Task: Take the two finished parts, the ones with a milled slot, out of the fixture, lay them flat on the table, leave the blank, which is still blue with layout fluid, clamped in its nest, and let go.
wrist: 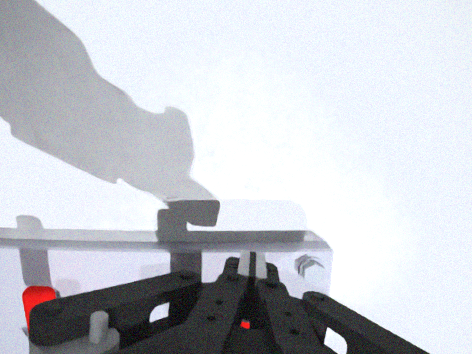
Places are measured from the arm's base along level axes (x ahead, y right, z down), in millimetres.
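Where they show: gripper, fingertip midpoint: (250,267).
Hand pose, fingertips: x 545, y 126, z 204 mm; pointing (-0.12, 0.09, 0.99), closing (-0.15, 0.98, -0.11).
After its pixels a point has its place.
My gripper (250,267) {x 545, y 126, z 204 mm} is shut, its pale fingertips together with nothing between them. They hang over the right part of the fixture's pale base (110,260) {x 540, y 36, z 224 mm}, in the lower half of the view. A red clamp tip (39,299) {x 535, y 10, z 188 mm} stands at the lower left, partly behind the gripper's left linkage. A small bit of a second red piece (245,325) {x 527, y 121, z 178 mm} shows through the gap between the finger links; the rest of it is hidden. The slotted parts and the blue blank do not show in this view.
A bolt head (309,265) {x 537, y 164, z 219 mm} sits near the base's right corner. A grey upright pin (99,325) on a round grey body stands at the lower left, close to the gripper's left linkage. The white table (350,125) {x 623, y 194, z 239 mm} lies beyond the base, with the arm's shadow across its left side.
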